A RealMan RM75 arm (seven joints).
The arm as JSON. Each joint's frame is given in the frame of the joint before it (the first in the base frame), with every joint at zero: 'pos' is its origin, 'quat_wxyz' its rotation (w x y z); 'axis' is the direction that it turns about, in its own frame. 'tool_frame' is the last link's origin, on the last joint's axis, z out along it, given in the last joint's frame.
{
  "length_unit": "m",
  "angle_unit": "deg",
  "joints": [
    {
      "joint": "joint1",
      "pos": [
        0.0,
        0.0,
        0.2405
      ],
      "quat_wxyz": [
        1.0,
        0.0,
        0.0,
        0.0
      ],
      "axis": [
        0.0,
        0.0,
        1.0
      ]
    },
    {
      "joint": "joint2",
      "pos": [
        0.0,
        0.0,
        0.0
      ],
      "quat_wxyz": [
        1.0,
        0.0,
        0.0,
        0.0
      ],
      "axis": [
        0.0,
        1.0,
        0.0
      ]
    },
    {
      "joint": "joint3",
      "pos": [
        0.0,
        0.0,
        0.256
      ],
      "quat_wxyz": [
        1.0,
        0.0,
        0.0,
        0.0
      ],
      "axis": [
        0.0,
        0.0,
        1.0
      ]
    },
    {
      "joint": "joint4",
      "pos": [
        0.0,
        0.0,
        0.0
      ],
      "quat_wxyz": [
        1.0,
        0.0,
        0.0,
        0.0
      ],
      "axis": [
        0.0,
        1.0,
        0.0
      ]
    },
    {
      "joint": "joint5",
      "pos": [
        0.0,
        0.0,
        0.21
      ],
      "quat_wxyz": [
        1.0,
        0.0,
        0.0,
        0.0
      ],
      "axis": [
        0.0,
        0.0,
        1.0
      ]
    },
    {
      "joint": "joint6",
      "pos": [
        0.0,
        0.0,
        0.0
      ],
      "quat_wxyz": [
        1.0,
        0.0,
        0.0,
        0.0
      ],
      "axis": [
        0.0,
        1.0,
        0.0
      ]
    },
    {
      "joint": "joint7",
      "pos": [
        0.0,
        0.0,
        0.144
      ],
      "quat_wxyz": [
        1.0,
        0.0,
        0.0,
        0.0
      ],
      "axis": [
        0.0,
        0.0,
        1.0
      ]
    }
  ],
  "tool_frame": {
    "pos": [
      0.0,
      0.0,
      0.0
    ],
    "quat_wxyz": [
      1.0,
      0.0,
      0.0,
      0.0
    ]
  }
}
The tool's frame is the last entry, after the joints.
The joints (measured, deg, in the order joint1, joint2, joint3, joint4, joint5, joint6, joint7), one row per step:
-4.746 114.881 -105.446 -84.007 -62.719 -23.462 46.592
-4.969 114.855 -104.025 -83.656 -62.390 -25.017 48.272
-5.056 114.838 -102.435 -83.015 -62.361 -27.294 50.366
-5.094 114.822 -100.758 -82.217 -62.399 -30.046 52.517
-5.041 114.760 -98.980 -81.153 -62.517 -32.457 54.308
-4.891 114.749 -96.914 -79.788 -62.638 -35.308 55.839
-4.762 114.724 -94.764 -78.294 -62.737 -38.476 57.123
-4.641 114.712 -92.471 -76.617 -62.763 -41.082 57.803
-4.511 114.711 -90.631 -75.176 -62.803 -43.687 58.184
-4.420 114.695 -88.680 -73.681 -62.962 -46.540 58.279
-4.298 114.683 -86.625 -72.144 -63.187 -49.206 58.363
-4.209 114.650 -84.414 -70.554 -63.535 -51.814 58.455
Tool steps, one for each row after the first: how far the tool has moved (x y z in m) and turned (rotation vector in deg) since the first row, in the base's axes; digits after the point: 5 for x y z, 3 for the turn. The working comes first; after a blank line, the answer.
Tool pose at each row, in the base's axes (x y z in m, rotation vector in deg; the steps are taken from these numbers as rounded here):
0.20744 0.30088 0.00134 -121.035 -0.839 20.379
0.21106 0.30112 0.00627 -120.838 1.241 21.877
0.21470 0.30088 0.01035 -121.122 3.282 23.746
0.21826 0.30006 0.01399 -121.682 5.216 25.845
0.22383 0.29976 0.01799 -122.038 7.068 27.212
0.23008 0.29929 0.02216 -122.461 8.733 28.606
0.23660 0.29800 0.02629 -122.997 10.202 30.036
0.24520 0.29713 0.03138 -122.980 11.612 30.710
0.25123 0.29547 0.03474 -123.298 12.402 31.569
0.25750 0.29304 0.03824 -123.708 12.828 32.311
0.26426 0.29072 0.04224 -123.913 13.357 32.894
0.27186 0.28803 0.04682 -123.978 14.001 33.295

0.00362 0.00024 0.00493 -0.219 1.902 -0.879
0.00726 0.00000 0.00901 -0.980 3.984 -1.524
0.01082 -0.00082 0.01265 -2.060 6.136 -1.961
0.01639 -0.00112 0.01665 -2.864 7.762 -2.655
0.02264 -0.00159 0.02082 -3.731 9.315 -3.193
0.02916 -0.00288 0.02495 -4.701 10.792 -3.561
0.03776 -0.00375 0.03004 -5.026 11.805 -4.257
0.04379 -0.00541 0.03340 -5.605 12.651 -4.409
0.05006 -0.00784 0.03690 -6.195 13.257 -4.347
0.05682 -0.01016 0.04090 -6.582 13.826 -4.445
0.06442 -0.01285 0.04548 -6.828 14.336 -4.711

